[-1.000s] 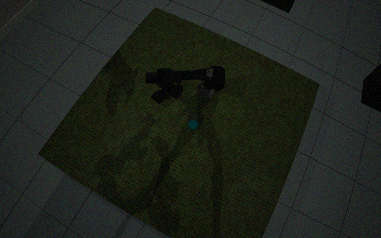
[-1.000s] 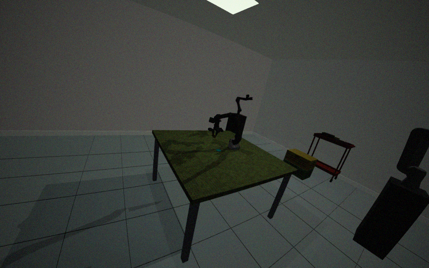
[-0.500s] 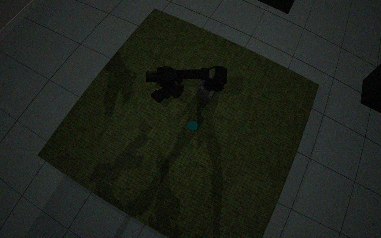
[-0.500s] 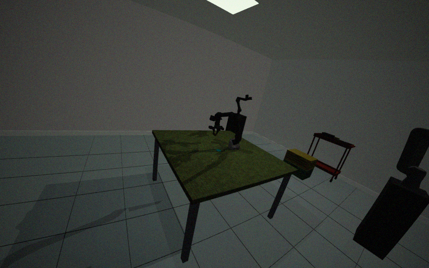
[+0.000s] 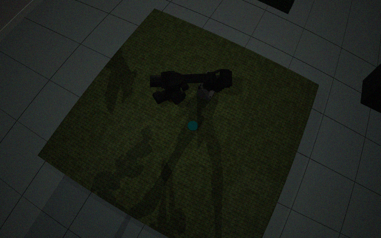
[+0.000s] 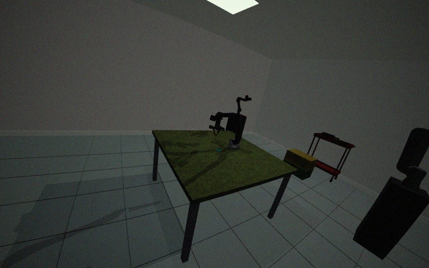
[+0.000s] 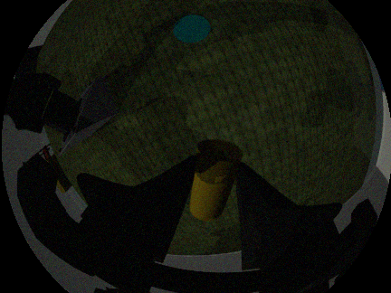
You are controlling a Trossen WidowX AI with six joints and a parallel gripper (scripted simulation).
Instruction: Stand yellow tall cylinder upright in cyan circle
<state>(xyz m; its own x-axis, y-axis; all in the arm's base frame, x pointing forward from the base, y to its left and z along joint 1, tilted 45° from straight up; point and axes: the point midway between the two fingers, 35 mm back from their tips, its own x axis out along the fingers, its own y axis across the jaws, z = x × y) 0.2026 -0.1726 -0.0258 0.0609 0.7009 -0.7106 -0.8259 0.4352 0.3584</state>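
My gripper tip is now 10 mm past the yellow tall cylinder and 20 mm to the left of it. Round my gripper tip: cyan circle 40 mm ahead, 160 mm to the left, 130 mm below.
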